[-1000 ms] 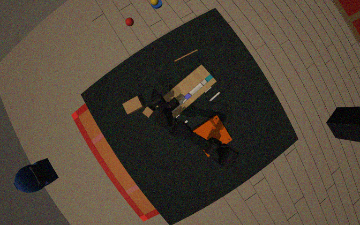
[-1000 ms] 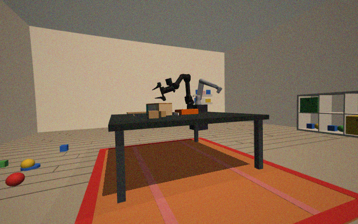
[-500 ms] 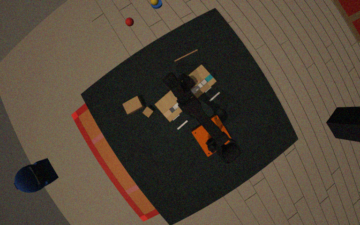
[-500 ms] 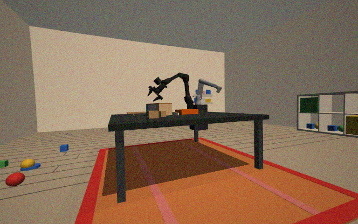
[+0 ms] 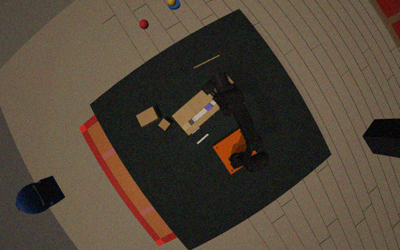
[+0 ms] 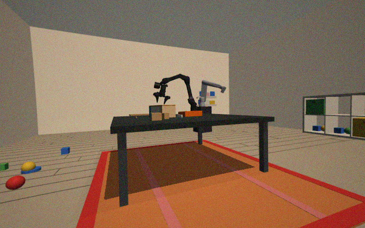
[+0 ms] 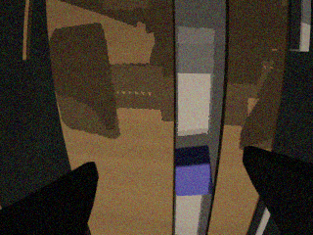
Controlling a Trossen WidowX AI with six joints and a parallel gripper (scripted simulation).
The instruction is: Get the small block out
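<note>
The box lies 90 mm below my gripper tip, 40 mm to the left of it and 30 mm behind it. Round my gripper tip: thin stick 220 mm ahead, 170 mm to the right, 140 mm below; purple block 60 mm below, 50 mm to the left, 10 mm behind.
</note>
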